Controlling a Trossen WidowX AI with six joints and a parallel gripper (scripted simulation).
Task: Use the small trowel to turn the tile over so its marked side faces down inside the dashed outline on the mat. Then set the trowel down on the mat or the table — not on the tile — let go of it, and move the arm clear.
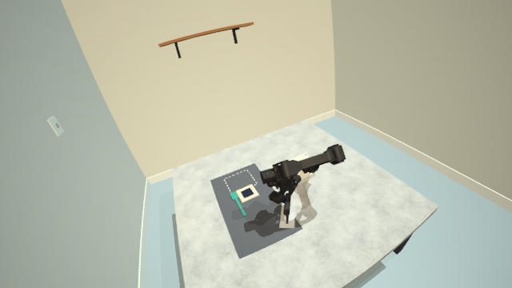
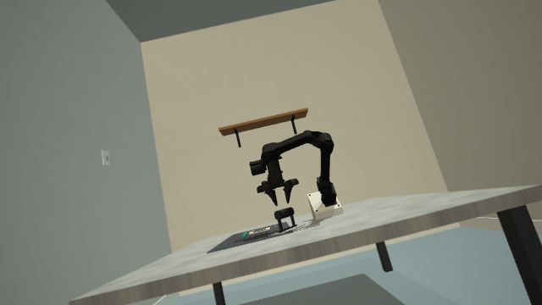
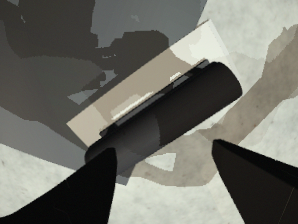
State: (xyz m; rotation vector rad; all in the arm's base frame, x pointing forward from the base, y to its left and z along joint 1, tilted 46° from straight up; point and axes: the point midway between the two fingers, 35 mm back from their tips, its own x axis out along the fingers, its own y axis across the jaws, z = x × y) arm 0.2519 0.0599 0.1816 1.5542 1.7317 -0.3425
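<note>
My gripper tip is 70 mm above the trowel, 20 mm to the left of it and 10 mm past it. The rest, counted from my gripper tip: dark mat: 200 mm to the right, 140 mm ahead, 130 mm below; then teal t-shaped piece: 240 mm to the right, 200 mm ahead, 100 mm below; then tile: 260 mm to the right, 120 mm ahead, 100 mm below.
</note>
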